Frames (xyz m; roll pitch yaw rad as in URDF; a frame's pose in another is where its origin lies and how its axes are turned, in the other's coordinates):
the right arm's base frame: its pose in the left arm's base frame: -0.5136 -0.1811 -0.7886 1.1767 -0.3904 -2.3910
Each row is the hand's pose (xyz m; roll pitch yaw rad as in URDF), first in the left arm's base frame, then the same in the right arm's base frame.
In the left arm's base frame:
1: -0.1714 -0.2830 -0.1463 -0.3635 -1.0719 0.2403
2: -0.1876 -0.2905 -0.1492 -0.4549 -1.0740 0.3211
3: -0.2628 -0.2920 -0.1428 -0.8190 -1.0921 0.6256
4: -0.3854 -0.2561 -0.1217 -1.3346 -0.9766 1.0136
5: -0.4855 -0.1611 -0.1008 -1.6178 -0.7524 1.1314
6: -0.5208 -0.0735 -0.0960 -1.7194 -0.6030 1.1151
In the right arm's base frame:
1: 0.0773 0.7302 -0.0298 0.7297 -0.1577 1.6234
2: 0.0919 0.7196 -0.0282 0.7067 -0.1934 1.6383
3: 0.1461 0.6861 0.0122 0.6062 -0.3352 1.6608
4: 0.2144 0.6390 0.1116 0.3725 -0.5324 1.7867
5: 0.2301 0.6010 0.2450 0.0375 -0.6338 2.0433
6: 0.2006 0.5832 0.3331 -0.1836 -0.6248 2.2285

